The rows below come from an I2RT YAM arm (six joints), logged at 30 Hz.
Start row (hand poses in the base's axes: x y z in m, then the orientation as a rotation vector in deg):
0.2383 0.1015 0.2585 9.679 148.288 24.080
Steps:
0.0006 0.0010 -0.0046 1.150 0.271 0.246
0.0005 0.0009 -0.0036 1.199 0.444 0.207
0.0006 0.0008 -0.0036 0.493 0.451 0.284
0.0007 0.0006 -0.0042 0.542 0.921 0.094
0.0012 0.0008 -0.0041 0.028 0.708 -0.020
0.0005 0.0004 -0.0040 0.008 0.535 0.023
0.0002 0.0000 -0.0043 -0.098 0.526 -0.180
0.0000 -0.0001 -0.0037 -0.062 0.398 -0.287
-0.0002 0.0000 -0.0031 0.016 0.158 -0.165
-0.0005 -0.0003 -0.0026 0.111 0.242 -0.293
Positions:
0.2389 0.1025 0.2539 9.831 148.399 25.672
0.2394 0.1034 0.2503 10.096 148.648 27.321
0.2400 0.1042 0.2467 10.024 149.049 28.081
0.2407 0.1048 0.2425 10.350 149.855 28.857
0.2419 0.1056 0.2384 10.596 150.533 28.912
0.2424 0.1060 0.2344 10.729 151.057 28.948
0.2426 0.1060 0.2301 11.092 151.548 28.775
0.2426 0.1059 0.2264 11.570 151.883 28.610
0.2424 0.1059 0.2233 11.840 151.996 28.582
0.2419 0.1056 0.2207 12.333 152.141 28.641

